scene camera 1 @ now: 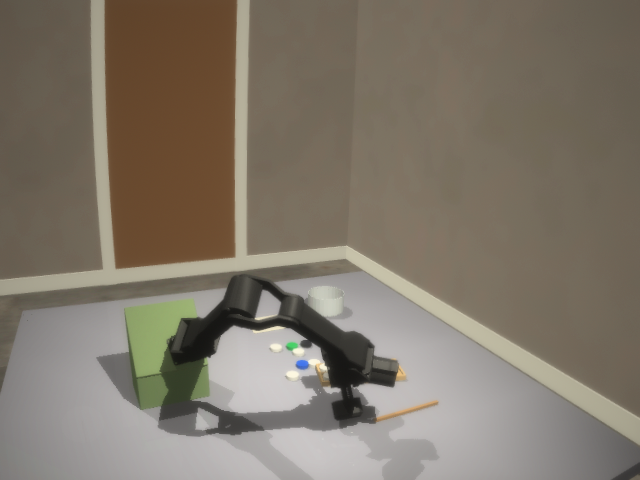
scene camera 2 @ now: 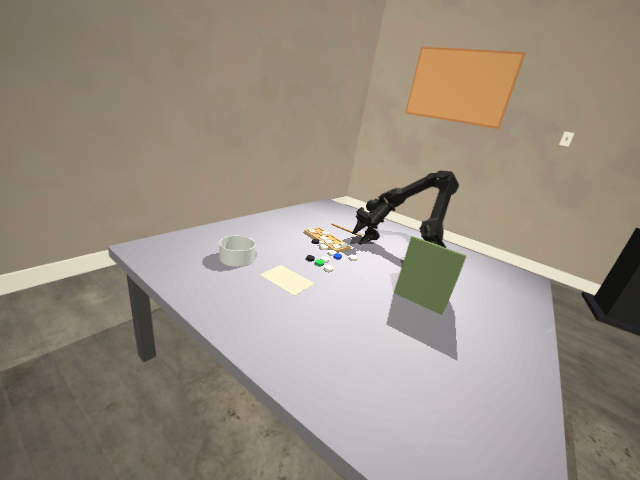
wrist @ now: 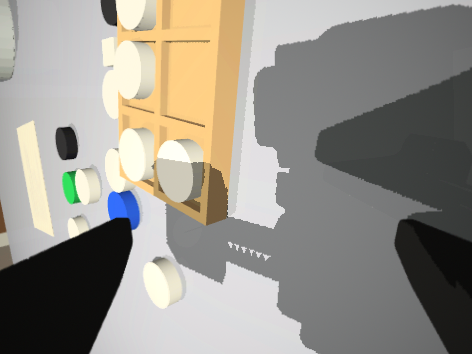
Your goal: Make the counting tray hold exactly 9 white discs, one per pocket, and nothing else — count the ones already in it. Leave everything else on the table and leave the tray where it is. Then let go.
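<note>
The wooden counting tray (scene camera 1: 401,377) (wrist: 226,100) shows partly in the wrist view. There its end row holds two white discs (wrist: 137,154) (wrist: 180,172). Two more white discs (wrist: 134,70) (wrist: 137,12) sit farther along its left column; the two pockets beside them are empty. A loose white disc (scene camera 1: 292,375) (wrist: 162,283) lies off the tray's end. Other white discs (wrist: 88,186) (wrist: 78,226) (wrist: 117,172) (wrist: 111,94) lie left of the tray. My gripper (scene camera 1: 347,409) (scene camera 2: 357,238) (wrist: 263,231) is open and empty, low over the table beside the tray. The arm hides much of the tray in scene camera 1.
A blue disc (scene camera 2: 337,256) (wrist: 123,209), a green disc (scene camera 2: 319,262) (wrist: 70,187) and black discs (scene camera 2: 310,257) (wrist: 66,143) lie near the tray. An orange stick (scene camera 1: 408,410) lies near the gripper. A pale bowl (scene camera 2: 236,251), a cream card (scene camera 2: 286,280) and a green box (scene camera 1: 168,335) stand or lie farther off.
</note>
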